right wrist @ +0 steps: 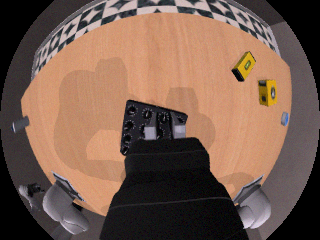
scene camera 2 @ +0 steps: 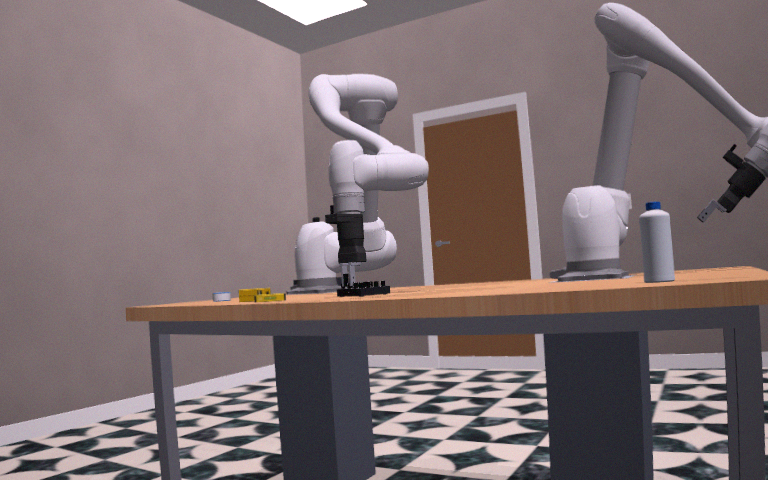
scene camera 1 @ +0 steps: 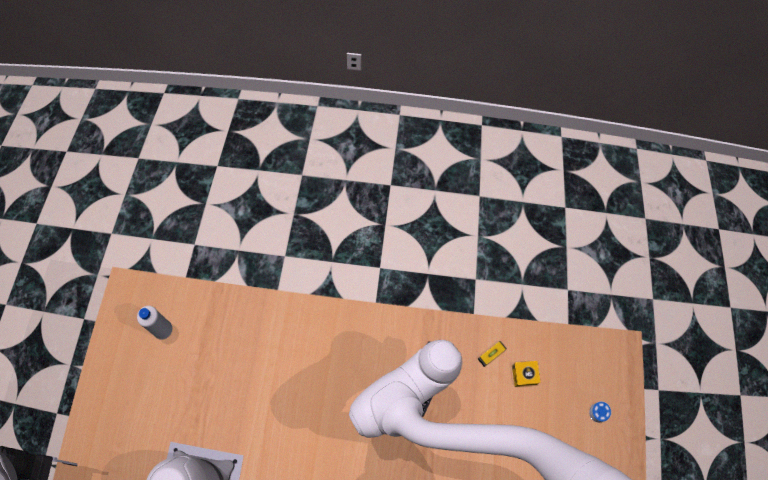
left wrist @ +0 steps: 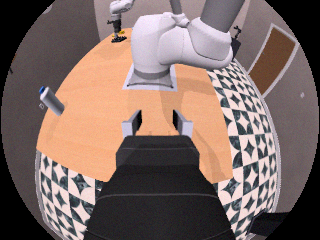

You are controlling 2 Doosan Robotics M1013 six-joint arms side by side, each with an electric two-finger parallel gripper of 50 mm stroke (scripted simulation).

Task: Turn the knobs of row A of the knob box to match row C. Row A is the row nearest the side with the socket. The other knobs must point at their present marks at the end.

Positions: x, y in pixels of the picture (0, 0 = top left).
Labels:
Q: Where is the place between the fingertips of my left gripper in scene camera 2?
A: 700, 220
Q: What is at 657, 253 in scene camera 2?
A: A white bottle.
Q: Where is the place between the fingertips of my right gripper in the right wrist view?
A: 163, 118

